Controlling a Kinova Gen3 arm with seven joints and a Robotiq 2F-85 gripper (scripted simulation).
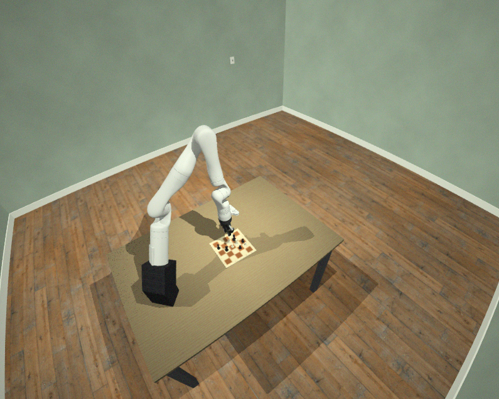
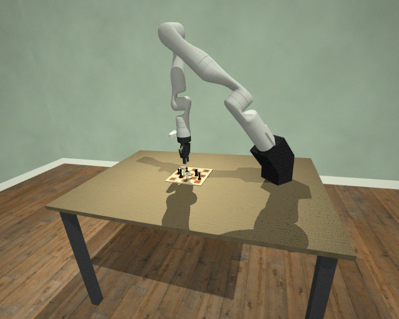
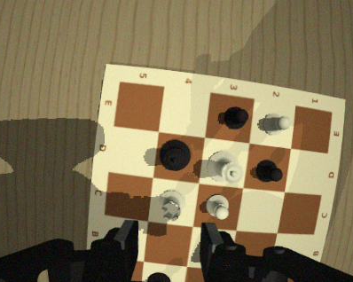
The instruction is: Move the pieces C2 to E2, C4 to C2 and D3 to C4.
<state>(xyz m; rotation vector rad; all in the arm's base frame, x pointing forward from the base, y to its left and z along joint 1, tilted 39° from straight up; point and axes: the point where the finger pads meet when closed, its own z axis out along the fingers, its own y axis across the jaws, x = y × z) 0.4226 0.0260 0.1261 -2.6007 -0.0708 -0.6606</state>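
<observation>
The chessboard lies 4 cm to the right of my hand and 11 cm below it. Round my hand: black knight: 4 cm behind, 4 cm to the right, 10 cm below.
</observation>
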